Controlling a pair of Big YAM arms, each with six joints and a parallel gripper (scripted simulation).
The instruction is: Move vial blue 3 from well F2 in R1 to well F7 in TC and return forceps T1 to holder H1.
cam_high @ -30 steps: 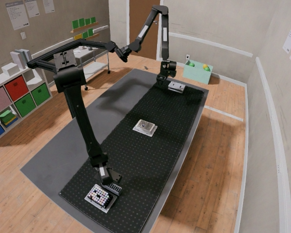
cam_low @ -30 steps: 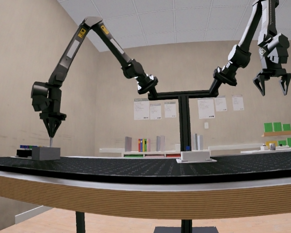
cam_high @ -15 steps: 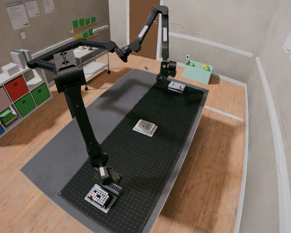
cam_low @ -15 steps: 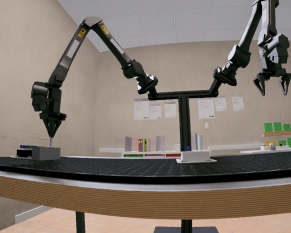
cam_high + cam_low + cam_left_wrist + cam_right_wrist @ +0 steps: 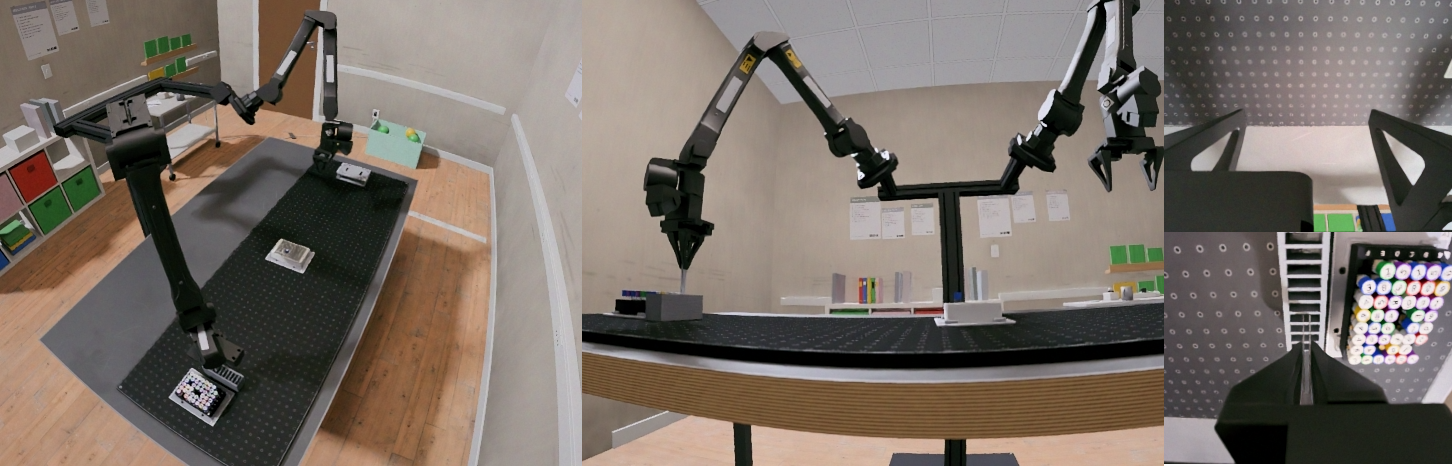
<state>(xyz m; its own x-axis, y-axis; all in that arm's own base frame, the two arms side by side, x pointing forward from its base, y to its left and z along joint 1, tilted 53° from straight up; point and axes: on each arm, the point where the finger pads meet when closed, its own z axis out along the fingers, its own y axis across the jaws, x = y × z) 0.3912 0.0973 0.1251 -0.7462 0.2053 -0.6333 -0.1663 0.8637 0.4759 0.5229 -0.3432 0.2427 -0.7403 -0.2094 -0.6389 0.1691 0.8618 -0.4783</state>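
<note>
Now: right hand 2 cm short of the grey holder H1 and 10 cm above it.
</note>
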